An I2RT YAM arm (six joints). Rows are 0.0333 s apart.
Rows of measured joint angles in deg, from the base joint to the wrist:
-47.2 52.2 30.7 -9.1 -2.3 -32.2
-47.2 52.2 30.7 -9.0 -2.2 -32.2
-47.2 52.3 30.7 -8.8 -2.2 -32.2
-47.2 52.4 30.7 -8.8 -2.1 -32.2
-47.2 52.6 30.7 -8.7 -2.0 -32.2
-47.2 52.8 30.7 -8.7 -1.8 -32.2
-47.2 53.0 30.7 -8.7 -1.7 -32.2
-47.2 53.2 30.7 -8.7 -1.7 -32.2
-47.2 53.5 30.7 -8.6 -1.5 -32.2
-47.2 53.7 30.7 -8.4 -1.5 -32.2
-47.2 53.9 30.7 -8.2 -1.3 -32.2
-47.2 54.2 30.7 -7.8 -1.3 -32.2
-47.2 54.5 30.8 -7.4 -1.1 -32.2
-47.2 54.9 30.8 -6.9 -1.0 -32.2
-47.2 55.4 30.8 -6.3 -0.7 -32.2
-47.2 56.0 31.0 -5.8 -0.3 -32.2
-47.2 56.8 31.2 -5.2 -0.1 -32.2
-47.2 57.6 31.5 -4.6 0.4 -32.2
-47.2 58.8 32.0 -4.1 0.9 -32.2
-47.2 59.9 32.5 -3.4 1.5 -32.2
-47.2 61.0 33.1 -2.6 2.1 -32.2
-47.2 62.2 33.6 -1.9 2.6 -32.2
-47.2 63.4 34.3 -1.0 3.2 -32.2
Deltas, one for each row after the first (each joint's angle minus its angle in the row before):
0.0 0.0 0.0 0.1 0.1 0.0
0.0 0.1 0.0 0.2 0.0 0.0
0.0 0.1 0.0 0.0 0.1 0.0
0.0 0.2 0.0 0.1 0.1 0.0
0.0 0.2 0.0 0.0 0.2 0.0
0.0 0.2 0.0 0.0 0.1 0.0
0.0 0.2 0.0 0.0 0.0 0.0
0.0 0.3 0.0 0.1 0.2 0.0
0.0 0.2 0.0 0.2 0.0 0.0
0.0 0.2 0.0 0.2 0.2 0.0
0.0 0.3 0.0 0.4 0.0 0.0
0.0 0.3 0.1 0.4 0.2 0.0
0.0 0.4 0.0 0.5 0.1 0.0
0.0 0.5 0.0 0.6 0.3 0.0
0.0 0.6 0.2 0.5 0.4 0.0
0.0 0.8 0.2 0.6 0.2 0.0
0.0 0.8 0.3 0.6 0.5 0.0
0.0 1.2 0.5 0.5 0.5 0.0
0.0 1.1 0.5 0.7 0.6 0.0
0.0 1.1 0.6 0.8 0.6 0.0
0.0 1.2 0.5 0.7 0.5 0.0
0.0 1.2 0.7 0.9 0.6 0.0

